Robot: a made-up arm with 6 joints.
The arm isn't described. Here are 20 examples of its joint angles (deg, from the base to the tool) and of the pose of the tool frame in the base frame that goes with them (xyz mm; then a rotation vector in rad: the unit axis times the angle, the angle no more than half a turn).
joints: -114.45 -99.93 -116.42 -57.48 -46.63 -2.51
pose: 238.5 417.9 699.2 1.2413 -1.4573 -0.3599
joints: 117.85 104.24 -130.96 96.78 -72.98 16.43
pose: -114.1 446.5 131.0 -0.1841 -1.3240 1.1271
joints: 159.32 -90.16 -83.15 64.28 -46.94 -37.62
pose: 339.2 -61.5 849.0 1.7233 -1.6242 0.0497
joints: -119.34 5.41 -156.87 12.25 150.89 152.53
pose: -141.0 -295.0 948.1 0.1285 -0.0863 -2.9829
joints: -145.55 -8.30 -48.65 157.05 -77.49 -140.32
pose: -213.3 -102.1 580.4 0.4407 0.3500 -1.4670
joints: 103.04 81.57 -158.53 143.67 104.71 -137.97
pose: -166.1 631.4 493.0 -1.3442 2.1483 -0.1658
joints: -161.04 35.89 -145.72 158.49 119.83 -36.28
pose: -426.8 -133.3 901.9 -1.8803 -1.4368 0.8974
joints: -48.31 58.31 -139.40 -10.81 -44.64 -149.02
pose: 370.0 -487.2 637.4 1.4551 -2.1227 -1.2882
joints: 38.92 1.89 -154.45 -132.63 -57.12 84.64
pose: 204.0 101.7 946.2 1.4052 1.4858 -1.3929
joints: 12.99 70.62 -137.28 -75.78 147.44 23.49
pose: 563.4 -41.9 350.8 -0.6880 1.6872 0.5755
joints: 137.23 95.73 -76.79 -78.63 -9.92 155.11
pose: -165.7 79.4 13.2 -0.2442 0.3872 2.5703
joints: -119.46 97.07 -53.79 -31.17 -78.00 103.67
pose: -49.5 -176.0 148.3 -0.2140 -0.8761 -1.9246
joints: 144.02 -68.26 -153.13 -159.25 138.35 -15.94
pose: 506.4 -230.2 734.0 0.0812 -0.2502 1.4858
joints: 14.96 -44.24 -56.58 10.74 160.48 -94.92
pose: 147.8 -19.3 686.4 -1.3896 0.0762 -2.3372
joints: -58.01 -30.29 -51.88 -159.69 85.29 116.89
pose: 104.8 -386.7 765.4 -2.6276 0.7456 -0.1106
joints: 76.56 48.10 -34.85 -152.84 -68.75 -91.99
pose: 72.4 138.2 305.6 -0.6669 1.2780 0.6763
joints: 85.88 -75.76 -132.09 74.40 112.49 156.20
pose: -101.6 -469.8 900.5 1.5487 0.1420 1.6260
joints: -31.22 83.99 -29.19 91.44 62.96 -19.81
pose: 30.6 -14.1 134.4 1.2774 0.3331 -0.7133
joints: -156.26 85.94 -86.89 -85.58 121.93 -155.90
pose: -362.7 6.5 65.7 1.0098 -2.5027 1.4981
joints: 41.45 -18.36 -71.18 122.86 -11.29 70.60
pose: 357.5 94.4 780.5 1.4199 -0.5911 -1.0010
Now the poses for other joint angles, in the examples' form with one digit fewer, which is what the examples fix.
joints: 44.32 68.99 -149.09 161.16 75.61 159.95
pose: 559 457 545 1.551 2.366 -0.700
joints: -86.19 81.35 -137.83 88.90 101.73 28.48
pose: 111 -663 335 1.048 -1.346 -0.622
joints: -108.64 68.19 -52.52 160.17 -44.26 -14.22
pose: -152 -176 177 0.285 1.403 -2.491
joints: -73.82 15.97 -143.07 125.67 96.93 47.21
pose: 103 -347 1060 0.799 -1.837 0.489
